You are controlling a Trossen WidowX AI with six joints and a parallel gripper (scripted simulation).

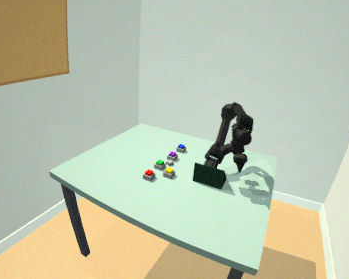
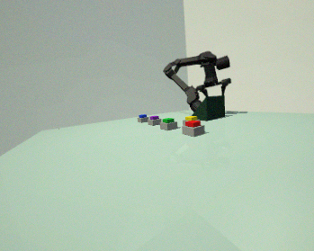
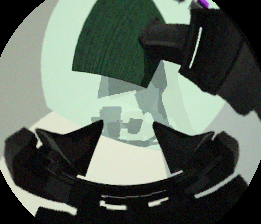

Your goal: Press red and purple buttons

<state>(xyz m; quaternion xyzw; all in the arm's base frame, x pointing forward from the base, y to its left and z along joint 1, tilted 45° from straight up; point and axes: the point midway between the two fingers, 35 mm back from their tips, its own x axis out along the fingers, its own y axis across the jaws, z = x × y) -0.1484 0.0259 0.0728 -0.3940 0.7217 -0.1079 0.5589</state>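
Right now my gripper tip is 38 cm short of the red button, 24 cm to the right of it and 6 cm above it. Round my gripper tip: green button (40 cm ahead, 12 cm to the left, 6 cm below); yellow button (31 cm ahead, 15 cm to the left, 6 cm below); purple button (40 cm ahead, 6 cm below).
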